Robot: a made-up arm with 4 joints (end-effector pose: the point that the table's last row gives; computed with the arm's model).
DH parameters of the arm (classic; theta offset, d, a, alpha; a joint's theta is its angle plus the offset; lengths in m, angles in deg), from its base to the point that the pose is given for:
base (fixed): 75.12 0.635 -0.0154 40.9
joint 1: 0 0.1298 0.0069 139.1
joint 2: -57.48 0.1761 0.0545 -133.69
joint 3: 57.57 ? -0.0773 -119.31
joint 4: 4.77 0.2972 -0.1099 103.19
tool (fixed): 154.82 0.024 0 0
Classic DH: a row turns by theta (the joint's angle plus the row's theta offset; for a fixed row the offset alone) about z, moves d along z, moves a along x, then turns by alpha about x.
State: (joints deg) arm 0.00 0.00 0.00 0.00
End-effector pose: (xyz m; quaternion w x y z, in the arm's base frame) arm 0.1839 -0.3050 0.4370 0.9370 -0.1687 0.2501 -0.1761
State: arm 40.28 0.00 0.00 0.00
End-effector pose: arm 0.3054 -0.0641 0.3889 0.9768 -0.0091 0.1750 0.1233
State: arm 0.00 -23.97 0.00 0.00
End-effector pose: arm 0.2866 -0.2390 0.4370 0.9532 -0.2170 0.2096 0.0223
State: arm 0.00 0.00 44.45 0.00
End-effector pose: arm 0.2302 -0.1246 0.2736 0.9011 -0.0655 0.3963 0.1634
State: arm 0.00 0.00 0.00 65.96
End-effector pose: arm 0.1582 -0.3050 0.5566 0.9221 -0.0457 -0.3003 -0.2396
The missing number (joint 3, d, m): -0.0476
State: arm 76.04 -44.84 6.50 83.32
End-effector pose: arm 0.2806 0.2171 0.6723 0.5432 0.6493 -0.3480 0.4027
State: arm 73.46 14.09 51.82 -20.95
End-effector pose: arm 0.1036 0.3486 0.3903 0.6530 -0.0075 0.2608 0.7110
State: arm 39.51 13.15 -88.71 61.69
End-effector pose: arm -0.1787 -0.1900 0.6458 0.5805 -0.2204 -0.5098 -0.5954
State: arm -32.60 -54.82 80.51 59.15
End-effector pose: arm 0.1130 -0.0786 0.2501 0.8516 0.1506 0.3724 0.3367
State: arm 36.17 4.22 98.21 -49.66
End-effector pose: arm -0.0227 0.2417 0.2608 0.3149 -0.2679 0.3839 0.8257
